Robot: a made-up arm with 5 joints.
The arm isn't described. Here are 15 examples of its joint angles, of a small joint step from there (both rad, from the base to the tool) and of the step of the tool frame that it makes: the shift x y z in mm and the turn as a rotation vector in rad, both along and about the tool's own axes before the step.
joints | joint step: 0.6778 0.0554 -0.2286 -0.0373 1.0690 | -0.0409 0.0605 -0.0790 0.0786 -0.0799
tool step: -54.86 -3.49 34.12 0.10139 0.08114 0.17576
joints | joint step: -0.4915 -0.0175 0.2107 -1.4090 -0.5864 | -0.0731 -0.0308 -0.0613 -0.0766 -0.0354
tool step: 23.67 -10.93 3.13 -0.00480 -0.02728 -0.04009
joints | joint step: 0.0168 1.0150 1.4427 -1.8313 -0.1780 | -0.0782 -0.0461 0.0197 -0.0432 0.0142
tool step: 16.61 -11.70 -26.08 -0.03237 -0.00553 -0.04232
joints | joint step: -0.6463 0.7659 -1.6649 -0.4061 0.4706 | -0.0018 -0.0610 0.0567 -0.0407 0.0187
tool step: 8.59 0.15 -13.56 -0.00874 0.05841 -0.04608
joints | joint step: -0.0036 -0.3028 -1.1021 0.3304 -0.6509 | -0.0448 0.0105 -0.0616 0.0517 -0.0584
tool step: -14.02 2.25 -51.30 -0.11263 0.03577 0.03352
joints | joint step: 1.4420 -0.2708 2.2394 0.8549 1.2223 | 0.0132 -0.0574 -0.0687 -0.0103 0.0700
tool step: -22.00 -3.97 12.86 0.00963 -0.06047 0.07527
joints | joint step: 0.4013 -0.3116 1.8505 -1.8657 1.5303 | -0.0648 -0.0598 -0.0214 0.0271 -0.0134
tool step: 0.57 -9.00 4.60 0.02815 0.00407 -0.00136
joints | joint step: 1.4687 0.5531 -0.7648 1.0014 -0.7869 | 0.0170 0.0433 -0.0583 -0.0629 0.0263
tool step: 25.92 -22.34 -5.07 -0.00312 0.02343 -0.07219
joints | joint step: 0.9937 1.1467 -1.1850 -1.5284 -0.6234 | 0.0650 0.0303 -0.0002 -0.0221 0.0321
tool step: 28.83 -15.05 -7.02 -0.00799 -0.02306 -0.05387
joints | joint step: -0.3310 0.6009 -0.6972 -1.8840 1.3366 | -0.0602 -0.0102 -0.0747 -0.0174 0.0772
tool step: 20.00 -13.67 41.28 0.05355 -0.11593 -0.08453
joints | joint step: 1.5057 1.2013 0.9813 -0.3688 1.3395 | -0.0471 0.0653 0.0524 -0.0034 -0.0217
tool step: -10.18 -0.70 12.75 0.01034 0.14000 0.02381
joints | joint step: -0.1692 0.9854 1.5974 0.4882 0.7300 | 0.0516 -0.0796 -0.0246 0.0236 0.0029
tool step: -10.44 1.45 11.36 -0.00637 -0.11501 0.07384
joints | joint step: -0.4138 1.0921 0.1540 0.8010 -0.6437 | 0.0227 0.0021 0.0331 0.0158 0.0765
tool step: -9.17 -6.70 34.34 0.03118 -0.10211 -0.01459
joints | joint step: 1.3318 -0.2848 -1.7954 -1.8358 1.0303 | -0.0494 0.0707 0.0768 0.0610 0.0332
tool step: 65.80 -4.16 35.53 0.04388 0.09842 -0.06979
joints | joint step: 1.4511 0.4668 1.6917 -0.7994 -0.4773 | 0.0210 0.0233 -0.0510 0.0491 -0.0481
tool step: -7.75 2.91 -28.92 -0.05955 0.01169 0.03858
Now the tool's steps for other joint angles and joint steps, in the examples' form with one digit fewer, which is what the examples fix.
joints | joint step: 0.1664 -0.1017 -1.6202 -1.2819 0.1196 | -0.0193 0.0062 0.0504 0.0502 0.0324
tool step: -24.8 0.0 32.2 0.0518 0.0160 0.0337
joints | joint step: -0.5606 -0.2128 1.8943 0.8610 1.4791 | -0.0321 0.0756 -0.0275 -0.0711 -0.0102
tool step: 7.1 22.2 -41.4 -0.1373 0.0520 -0.0452
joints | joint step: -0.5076 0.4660 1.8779 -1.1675 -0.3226 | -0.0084 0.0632 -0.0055 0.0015 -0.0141
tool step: 19.2 -17.1 -53.5 -0.0620 0.0371 -0.0273
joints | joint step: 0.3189 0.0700 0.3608 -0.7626 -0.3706 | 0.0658 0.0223 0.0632 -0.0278 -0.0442
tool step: 28.3 -3.4 20.9 0.0661 0.0789 -0.0303
